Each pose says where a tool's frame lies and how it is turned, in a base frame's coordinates. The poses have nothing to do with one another.
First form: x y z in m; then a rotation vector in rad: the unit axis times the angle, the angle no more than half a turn.
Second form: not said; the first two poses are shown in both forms.
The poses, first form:
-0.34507, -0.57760, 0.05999, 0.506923, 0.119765, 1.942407
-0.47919, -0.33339, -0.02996, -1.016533, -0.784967, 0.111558
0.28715, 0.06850, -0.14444, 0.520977, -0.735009, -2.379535
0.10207, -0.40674, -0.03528, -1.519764, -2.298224, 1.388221
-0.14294, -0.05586, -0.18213, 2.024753, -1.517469, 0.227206
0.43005, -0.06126, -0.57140, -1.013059, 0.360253, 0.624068
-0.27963, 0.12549, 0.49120, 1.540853, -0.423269, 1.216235
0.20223, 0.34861, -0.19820, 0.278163, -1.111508, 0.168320
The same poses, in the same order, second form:
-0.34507, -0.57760, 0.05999, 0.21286, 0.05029, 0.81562, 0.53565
-0.47919, -0.33339, -0.02996, -0.47379, -0.36586, 0.05200, 0.79935
0.28715, 0.06850, -0.14444, 0.19570, -0.27609, -0.89383, 0.29419
0.10207, -0.40674, -0.03528, -0.49240, -0.74461, 0.44978, 0.02818
-0.14294, -0.05586, -0.18213, 0.76127, -0.57054, 0.08543, 0.29606
0.43005, -0.06126, -0.57140, -0.47453, 0.16875, 0.29232, 0.81295
-0.27963, 0.12549, 0.49120, 0.64735, -0.17782, 0.51097, 0.53687
0.20223, 0.34861, -0.19820, 0.13144, -0.52521, 0.07954, 0.83699

